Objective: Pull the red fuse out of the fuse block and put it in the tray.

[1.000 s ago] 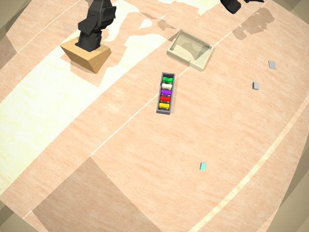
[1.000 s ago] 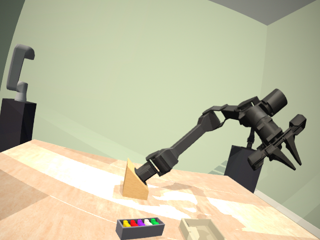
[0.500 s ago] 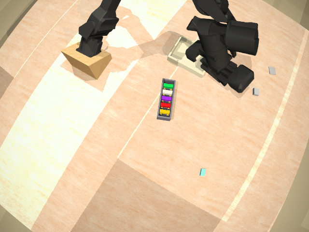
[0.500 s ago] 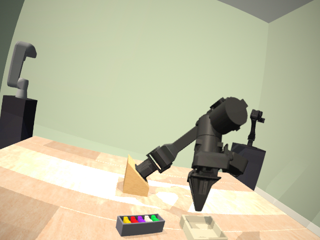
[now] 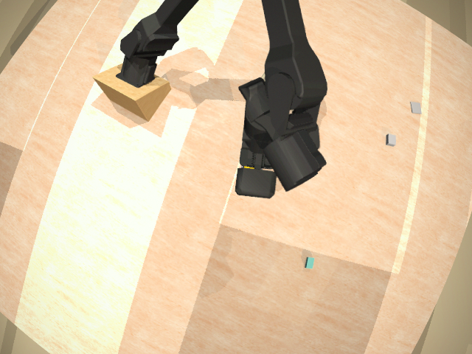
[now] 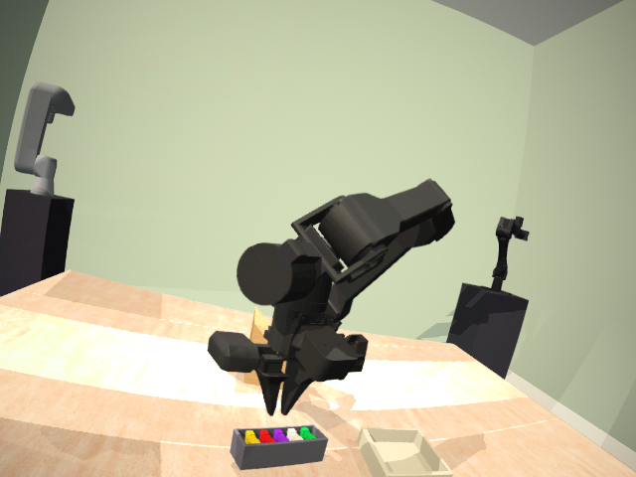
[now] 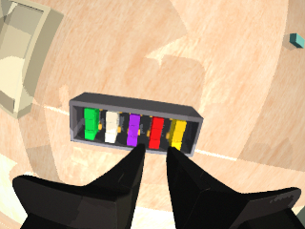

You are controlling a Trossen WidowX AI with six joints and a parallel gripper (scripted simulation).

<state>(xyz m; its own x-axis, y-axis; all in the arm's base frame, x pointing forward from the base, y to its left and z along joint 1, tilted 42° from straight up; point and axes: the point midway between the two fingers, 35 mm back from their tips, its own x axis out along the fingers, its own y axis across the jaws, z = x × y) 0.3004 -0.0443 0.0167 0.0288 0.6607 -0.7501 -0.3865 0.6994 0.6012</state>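
Now: the red fuse 50 mm below my gripper tip. The rest, counted from my gripper tip: white fuse (20 mm behind, 30 mm to the left, 50 mm below); then yellow fuse (20 mm to the right, 50 mm below); then purple fuse (10 mm behind, 10 mm to the left, 50 mm below).
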